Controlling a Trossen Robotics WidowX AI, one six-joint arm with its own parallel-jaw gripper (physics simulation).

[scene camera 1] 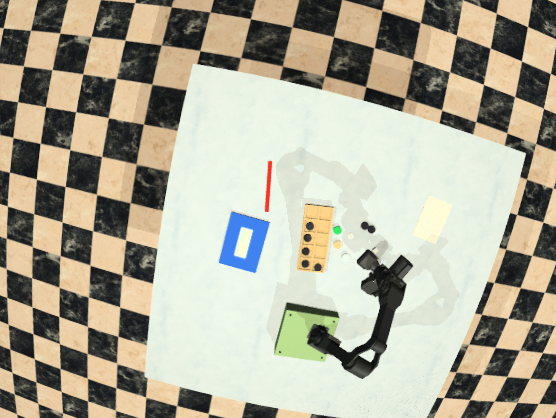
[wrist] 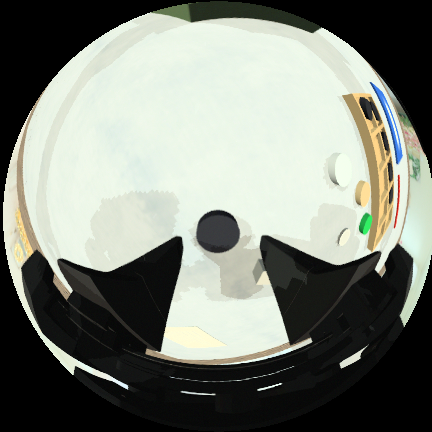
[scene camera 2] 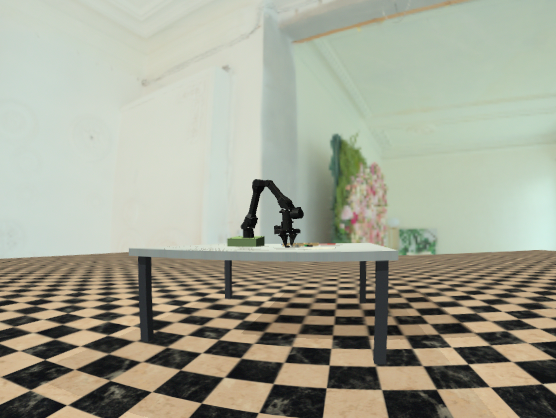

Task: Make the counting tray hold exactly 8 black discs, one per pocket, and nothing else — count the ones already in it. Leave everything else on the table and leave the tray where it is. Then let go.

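Observation:
The tan counting tray [scene camera 1: 316, 246] [wrist: 373, 172] has two columns of pockets. In scene camera 1, its left column has a black disc in every pocket but the top one. Its right column has one black disc [scene camera 1: 318, 267], in the bottom pocket. Two loose black discs [scene camera 1: 364, 225] [scene camera 1: 371, 229] lie side by side right of the tray. Another black disc [wrist: 218, 227] lies on the table between and just beyond my fingertips in the wrist view; the arm hides it in scene camera 1. My gripper [scene camera 1: 372, 273] [scene camera 2: 289, 245] [wrist: 221, 241] is open and empty, pointing down low over the table.
A green disc [scene camera 1: 337, 230] [wrist: 366, 223], a tan disc [scene camera 1: 337, 244] [wrist: 362, 193] and two whitish discs [scene camera 1: 351, 236] [scene camera 1: 345, 257] lie between tray and gripper. A small pale block [wrist: 261, 276] is by the right finger. A blue frame [scene camera 1: 229, 245], red bar [scene camera 1: 268, 186] and cream sheet [scene camera 1: 432, 219] lie farther out.

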